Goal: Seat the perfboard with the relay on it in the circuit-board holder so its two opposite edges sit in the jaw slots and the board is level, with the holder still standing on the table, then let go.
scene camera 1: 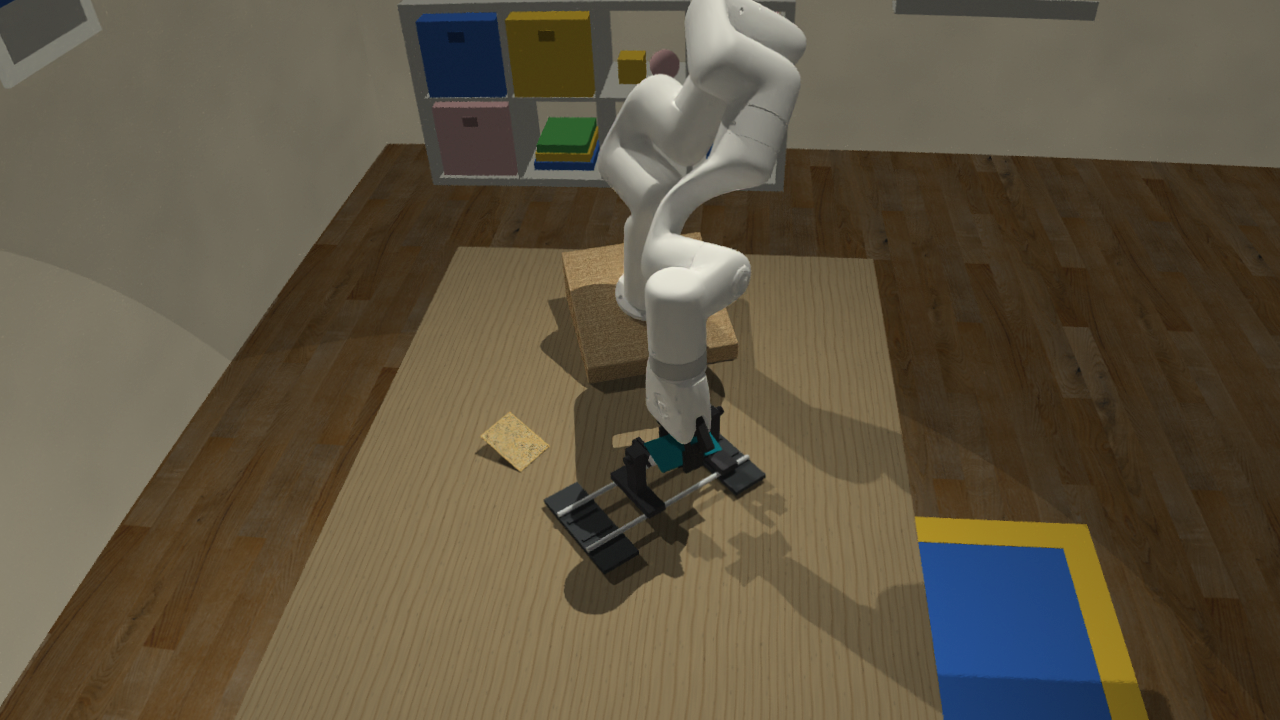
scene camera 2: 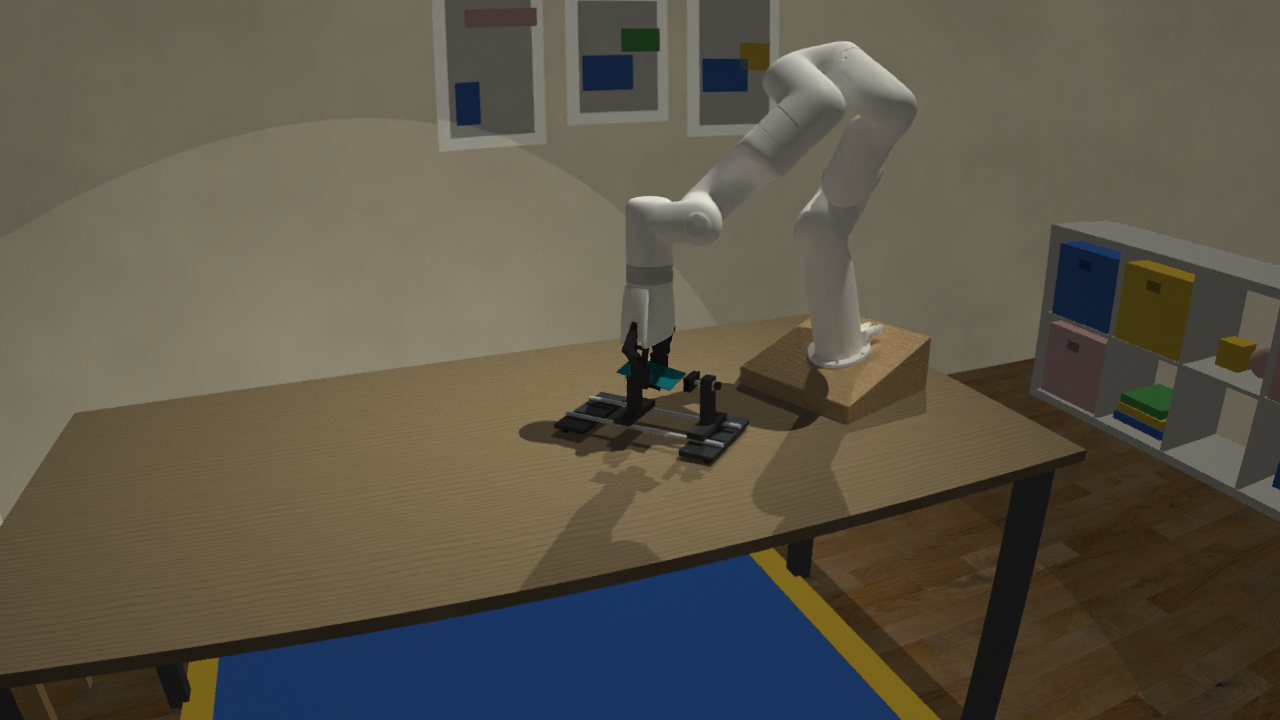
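Note:
The teal perfboard is held between the two upright jaws of the black circuit-board holder, above its metal rails. My gripper points down and is shut on the perfboard with its relay; the fingers hide most of the relay. One board edge is close to the near-left jaw in scene camera 1, and the other is by the far-right jaw. The frames do not show clearly whether the edges sit in the slots or whether the board is level. The holder stands on the table.
A tan speckled square piece lies on the table, left of the holder in scene camera 1. The arm's wooden base block stands behind the holder in scene camera 1.

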